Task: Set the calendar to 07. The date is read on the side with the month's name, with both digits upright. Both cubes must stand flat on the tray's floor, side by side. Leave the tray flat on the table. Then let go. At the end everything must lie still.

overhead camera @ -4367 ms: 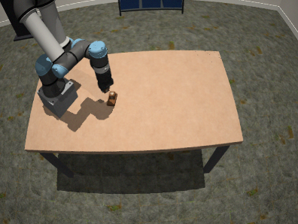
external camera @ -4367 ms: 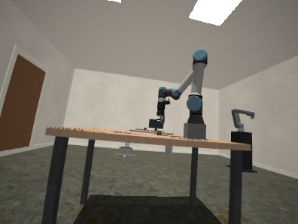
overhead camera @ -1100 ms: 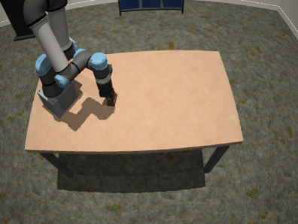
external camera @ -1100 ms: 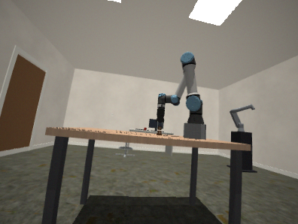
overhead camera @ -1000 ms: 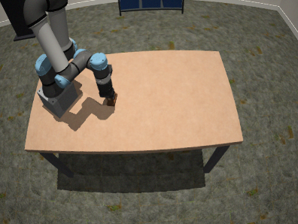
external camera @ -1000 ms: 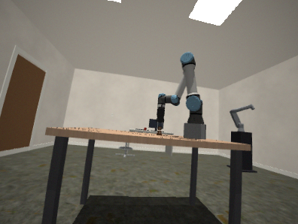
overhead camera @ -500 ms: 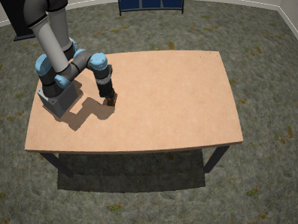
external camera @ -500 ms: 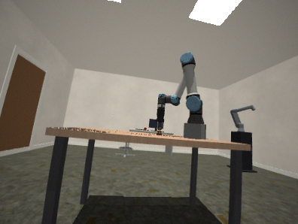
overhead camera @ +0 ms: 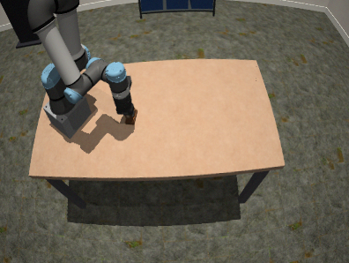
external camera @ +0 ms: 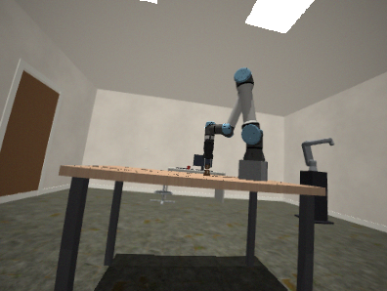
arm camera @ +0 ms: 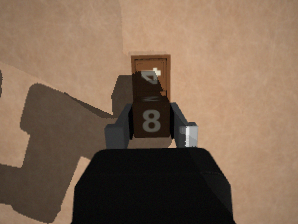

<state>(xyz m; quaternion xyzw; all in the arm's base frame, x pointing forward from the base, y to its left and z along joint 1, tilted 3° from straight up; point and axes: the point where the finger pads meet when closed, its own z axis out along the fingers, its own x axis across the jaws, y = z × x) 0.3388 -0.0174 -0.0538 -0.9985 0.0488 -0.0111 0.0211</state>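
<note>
Now: the brown calendar tray 2 cm to the left of my hand and 6 cm below it.
</note>
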